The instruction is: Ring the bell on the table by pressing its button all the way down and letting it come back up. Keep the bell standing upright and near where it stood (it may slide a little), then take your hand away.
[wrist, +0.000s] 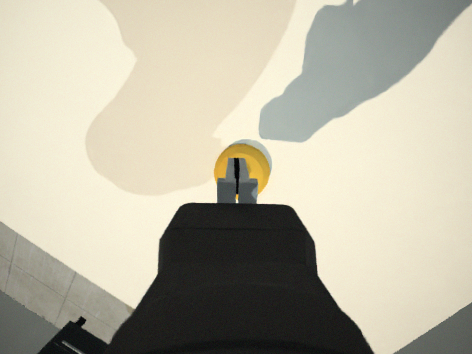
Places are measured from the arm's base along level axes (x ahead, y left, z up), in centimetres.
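Pixels of known places: gripper, fingertip midpoint: (236, 168).
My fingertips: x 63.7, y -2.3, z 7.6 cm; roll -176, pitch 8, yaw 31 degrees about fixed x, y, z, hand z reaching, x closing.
Note:
Behind a point stands the place of what it marks.
The bell (258, 167) @(x 66.1, y -2.2, z 0.8 cm) shows as a round yellow dome seen from above, near the middle of the wrist view, on the cream table (380, 210) @(x 85.6, y 2.1, z -2.9 cm). It looks upright. My gripper (236, 168) @(x 63.7, y -2.3, z 7.6 cm) is shut, with nothing between its fingers. The grey fingertips are over the bell and cover its middle and part of its near side. The bell's button is hidden behind the fingers. The gripper's shadow lies apart from the bell, up and to the right, which fits fingertips some way above it; the exact gap cannot be told.
A beige shadow and a blue-grey shadow fall across the table. A tiled floor strip (40, 270) shows past the table edge at the lower left, with a black object (75, 340) in the corner. Grey floor (450, 335) shows at the lower right.

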